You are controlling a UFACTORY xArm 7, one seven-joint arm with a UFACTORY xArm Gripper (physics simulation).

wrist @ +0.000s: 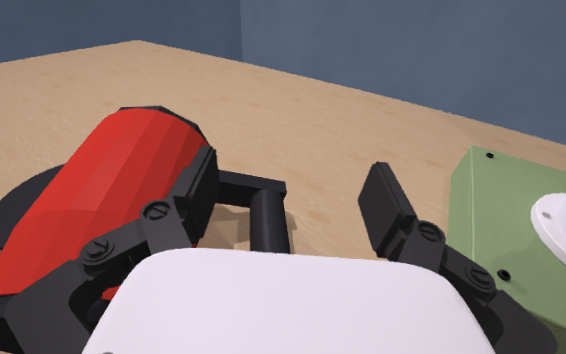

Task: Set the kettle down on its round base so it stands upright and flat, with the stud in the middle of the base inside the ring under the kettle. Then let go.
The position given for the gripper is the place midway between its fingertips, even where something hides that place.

Note:
In view: the gripper [292, 174] and a red kettle [134, 156].

